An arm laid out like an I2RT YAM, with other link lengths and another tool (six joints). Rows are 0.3 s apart.
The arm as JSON. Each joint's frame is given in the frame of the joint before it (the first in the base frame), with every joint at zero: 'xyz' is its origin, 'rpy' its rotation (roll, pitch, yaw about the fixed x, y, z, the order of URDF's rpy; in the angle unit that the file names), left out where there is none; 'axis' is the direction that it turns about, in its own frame. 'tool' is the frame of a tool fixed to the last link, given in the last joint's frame.
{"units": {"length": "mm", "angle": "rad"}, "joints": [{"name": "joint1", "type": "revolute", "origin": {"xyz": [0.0, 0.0, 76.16]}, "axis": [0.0, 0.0, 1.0]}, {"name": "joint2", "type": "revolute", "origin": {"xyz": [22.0, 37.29, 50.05], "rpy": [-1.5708, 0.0, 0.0]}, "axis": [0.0, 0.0, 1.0]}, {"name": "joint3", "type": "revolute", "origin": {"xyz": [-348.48, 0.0, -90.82], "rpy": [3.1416, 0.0, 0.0]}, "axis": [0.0, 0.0, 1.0]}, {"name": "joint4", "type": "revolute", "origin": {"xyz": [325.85, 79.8, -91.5]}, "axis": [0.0, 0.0, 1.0]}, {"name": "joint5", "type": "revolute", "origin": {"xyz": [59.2, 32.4, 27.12], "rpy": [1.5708, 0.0, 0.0]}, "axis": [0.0, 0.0, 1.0]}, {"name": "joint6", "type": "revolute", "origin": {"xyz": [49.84, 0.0, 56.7], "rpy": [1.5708, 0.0, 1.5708]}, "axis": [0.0, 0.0, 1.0]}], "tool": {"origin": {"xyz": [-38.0, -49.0, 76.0], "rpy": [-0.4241, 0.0, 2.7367]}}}
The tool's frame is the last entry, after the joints.
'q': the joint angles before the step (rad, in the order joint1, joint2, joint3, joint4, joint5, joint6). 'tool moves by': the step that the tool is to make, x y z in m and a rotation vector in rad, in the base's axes. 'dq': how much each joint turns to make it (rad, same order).
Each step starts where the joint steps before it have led.
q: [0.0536 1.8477 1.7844 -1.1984 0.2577 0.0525]
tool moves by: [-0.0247 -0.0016 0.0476 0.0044 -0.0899 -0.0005]
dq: [-0.0005 -0.0962 0.0011 -0.0073 0.0004 -0.0001]
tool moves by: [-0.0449 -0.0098 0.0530 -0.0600 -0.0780 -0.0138]
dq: [0.0006 -0.1261 0.0000 -0.0472 0.0641 -0.0148]
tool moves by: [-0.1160 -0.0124 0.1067 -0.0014 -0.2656 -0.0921]
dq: [0.0260 -0.2912 -0.0043 -0.0545 0.0817 0.0928]
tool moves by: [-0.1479 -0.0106 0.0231 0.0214 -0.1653 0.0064]
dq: [-0.0006 -0.3678 -0.1564 -0.0453 -0.0107 0.0010]
